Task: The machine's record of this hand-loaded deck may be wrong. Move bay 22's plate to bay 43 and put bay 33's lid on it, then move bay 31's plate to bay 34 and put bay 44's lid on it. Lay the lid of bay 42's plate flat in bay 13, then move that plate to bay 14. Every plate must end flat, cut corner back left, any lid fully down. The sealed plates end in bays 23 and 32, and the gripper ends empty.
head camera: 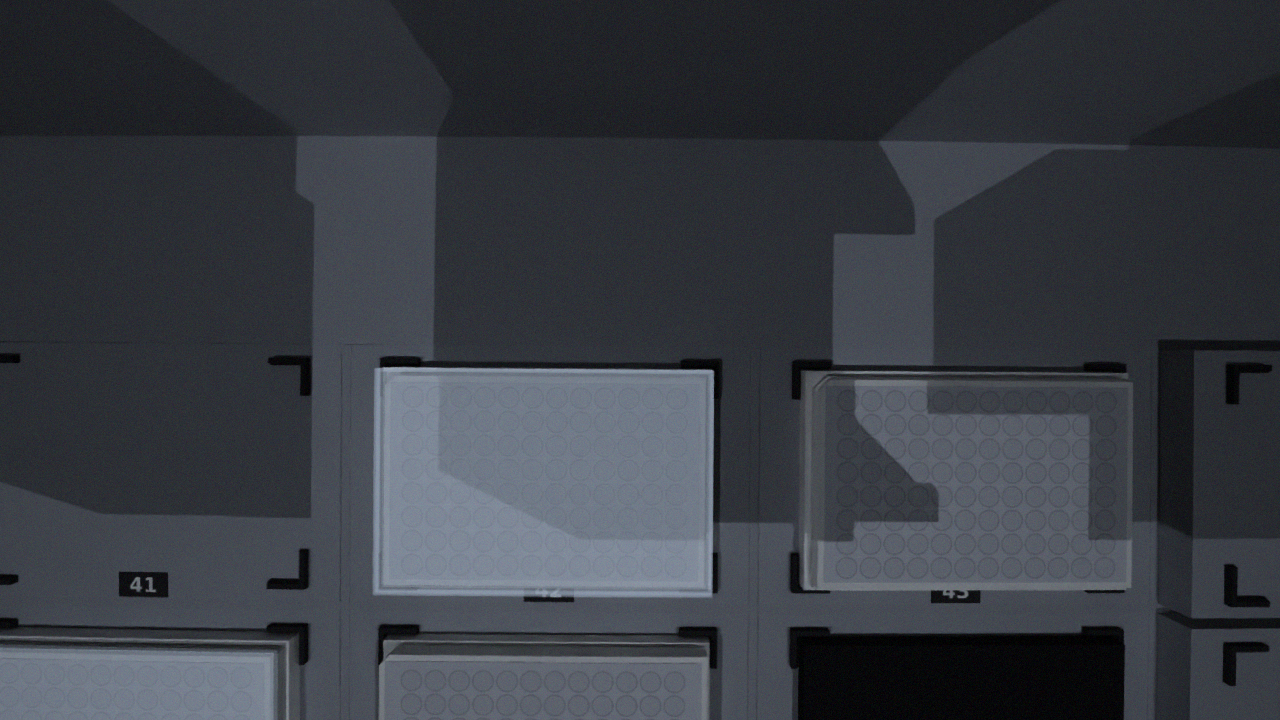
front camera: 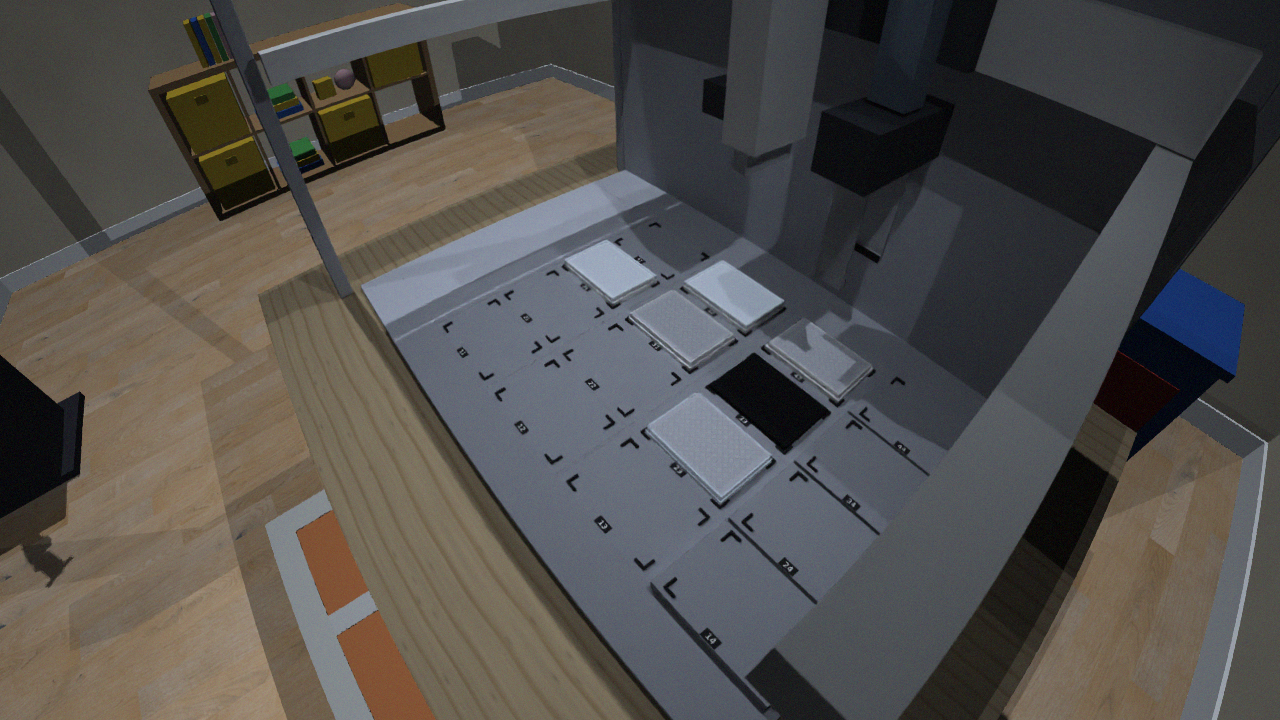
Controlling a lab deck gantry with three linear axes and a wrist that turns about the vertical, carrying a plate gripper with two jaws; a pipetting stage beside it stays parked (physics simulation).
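Frame: origin at the robot's base, x ahead, y left, z up, level; metres.
Seen in the pictures: gripper, between the fingertips: point(front camera: 848, 267); robot's base, origin of its link: point(front camera: 445, 327).
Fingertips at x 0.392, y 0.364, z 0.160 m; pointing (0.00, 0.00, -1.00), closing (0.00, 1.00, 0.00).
Offsets run from my fingertips to a thing's middle. "*": to the spot under its first point.
My gripper point(front camera: 852, 265) hangs open above the back of the deck; its jaws are outside the head view. A plate {0.000 m ahead, 0.000 m left, 0.153 m down} point(front camera: 819, 358) point(head camera: 971, 483) lies flat in bay 43, wells showing, cut corner back left. A black flat piece {0.000 m ahead, 0.107 m right, 0.156 m down} point(front camera: 769, 400) point(head camera: 959, 680) lies in bay 33. A bright plate with a clear top {0.164 m back, 0.000 m left, 0.147 m down} point(front camera: 733, 293) point(head camera: 544, 479) is in bay 42, another {0.328 m back, 0.107 m right, 0.153 m down} point(front camera: 608, 268) point(head camera: 134, 689) in bay 31. Plates are also in bay 32 {* 0.158 m back, 0.110 m right, 0.146 m down} point(front camera: 682, 326) point(head camera: 544, 689) and bay 23 {* 0.004 m ahead, 0.219 m right, 0.146 m down} point(front camera: 708, 445). Bays 22, 13 and 14 show no plate. No lid shows in the visible part of bay 44.
The parked pipetting stage point(front camera: 774, 80) hangs left of the gripper. A pale frame beam point(front camera: 1011, 447) crosses the deck's right side and hides parts of bays 24, 34 and 44. A thin upright post point(front camera: 290, 161) stands at the left. Low ridges border the right column's bays.
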